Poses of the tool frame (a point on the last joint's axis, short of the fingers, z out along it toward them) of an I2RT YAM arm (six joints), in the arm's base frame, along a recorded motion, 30 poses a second.
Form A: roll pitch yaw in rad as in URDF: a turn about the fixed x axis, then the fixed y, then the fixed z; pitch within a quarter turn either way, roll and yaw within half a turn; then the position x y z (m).
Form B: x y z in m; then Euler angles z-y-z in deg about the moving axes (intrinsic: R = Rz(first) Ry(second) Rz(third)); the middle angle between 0 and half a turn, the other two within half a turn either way. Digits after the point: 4 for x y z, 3 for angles.
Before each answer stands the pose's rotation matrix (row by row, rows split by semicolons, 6 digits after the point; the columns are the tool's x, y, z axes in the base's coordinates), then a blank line. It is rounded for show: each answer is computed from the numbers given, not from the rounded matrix.
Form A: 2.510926, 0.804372, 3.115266, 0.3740, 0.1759, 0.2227
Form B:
-0.693323 -0.403398 0.597137; 0.018257 0.818537 0.574163; -0.720395 0.408983 -0.560146

0.3740, 0.1759, 0.2227, 43.876, 124.066, 29.584
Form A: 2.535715, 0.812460, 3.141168, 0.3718, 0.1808, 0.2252
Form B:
-0.687715 -0.413085 0.597000; 0.000292 0.822178 0.569230; -0.725981 0.391642 -0.565303

0.3718, 0.1808, 0.2252, 43.636, 124.423, 28.345
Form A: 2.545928, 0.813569, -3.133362, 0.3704, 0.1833, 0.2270
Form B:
-0.686886 -0.414545 0.596942; -0.005654 0.824392 0.565991; -0.726743 0.385397 -0.568607

0.3704, 0.1833, 0.2270, 43.475, 124.653, 27.937
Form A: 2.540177, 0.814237, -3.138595, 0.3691, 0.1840, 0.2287
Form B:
-0.686420 -0.413928 0.597905; -0.002058 0.823298 0.567605; -0.727202 0.388385 -0.565980

0.3691, 0.1840, 0.2287, 43.511, 124.470, 28.106
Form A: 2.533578, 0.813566, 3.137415, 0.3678, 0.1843, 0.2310
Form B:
-0.686905 -0.411710 0.598879; 0.002870 0.822511 0.568742; -0.726741 0.392391 -0.563806

0.3678, 0.1843, 0.2310, 43.522, 124.319, 28.366
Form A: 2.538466, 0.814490, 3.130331, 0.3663, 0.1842, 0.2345
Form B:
-0.686196 -0.403282 0.605392; 0.007728 0.828160 0.560438; -0.727376 0.389249 -0.565164

0.3663, 0.1842, 0.2345, 42.792, 124.414, 28.153
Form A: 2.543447, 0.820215, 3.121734, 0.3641, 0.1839, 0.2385
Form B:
-0.681930 -0.395308 0.615389; 0.013544 0.834396 0.551000; -0.731292 0.384078 -0.563645

0.3641, 0.1839, 0.2385, 41.840, 124.308, 27.709
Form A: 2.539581, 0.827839, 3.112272, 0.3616, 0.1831, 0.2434
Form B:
-0.676178 -0.392723 0.623339; 0.019832 0.836071 0.548263; -0.736471 0.383085 -0.557544

0.3616, 0.1831, 0.2434, 41.334, 123.886, 27.482
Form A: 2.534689, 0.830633, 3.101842, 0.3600, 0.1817, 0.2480
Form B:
-0.673876 -0.388130 0.628687; 0.026801 0.837504 0.545774; -0.738358 0.384633 -0.553971

0.3600, 0.1817, 0.2480, 40.962, 123.640, 27.516
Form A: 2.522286, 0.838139, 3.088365, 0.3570, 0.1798, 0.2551
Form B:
-0.667900 -0.387589 0.635362; 0.035584 0.836086 0.547443; -0.743400 0.388246 -0.544630

0.3570, 0.1798, 0.2551, 40.749, 122.999, 27.576
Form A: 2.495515, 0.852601, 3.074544, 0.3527, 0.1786, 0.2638
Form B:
-0.656548 -0.398834 0.640216; 0.044087 0.827031 0.560425; -0.752994 0.396171 -0.525402

0.3527, 0.1786, 0.2638, 41.198, 121.695, 27.750
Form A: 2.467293, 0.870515, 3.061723, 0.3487, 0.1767, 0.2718
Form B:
-0.642378 -0.413571 0.645220; 0.051416 0.816745 0.574704; -0.764661 0.402352 -0.503395

0.3487, 0.1767, 0.2718, 41.692, 120.225, 27.753
